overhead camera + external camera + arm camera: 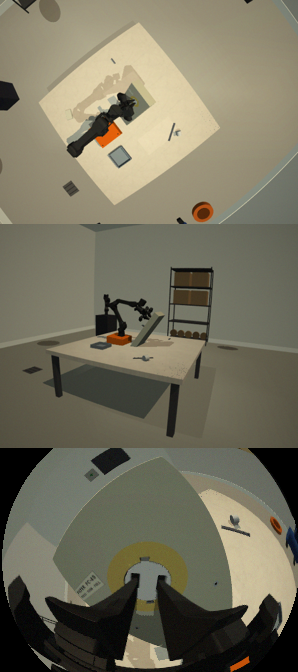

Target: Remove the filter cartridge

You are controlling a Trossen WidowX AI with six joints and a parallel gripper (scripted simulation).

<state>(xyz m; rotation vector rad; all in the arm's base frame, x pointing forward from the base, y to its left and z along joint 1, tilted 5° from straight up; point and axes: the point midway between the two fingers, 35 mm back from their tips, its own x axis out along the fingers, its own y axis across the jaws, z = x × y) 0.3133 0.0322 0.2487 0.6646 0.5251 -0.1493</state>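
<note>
My gripper tip is 10 mm short of the white filter cartridge and 10 mm above it. Round my gripper tip: grey tray (400 mm behind, 310 mm to the right, 270 mm below); small pale block (610 mm behind, 290 mm to the left, 270 mm below).
</note>
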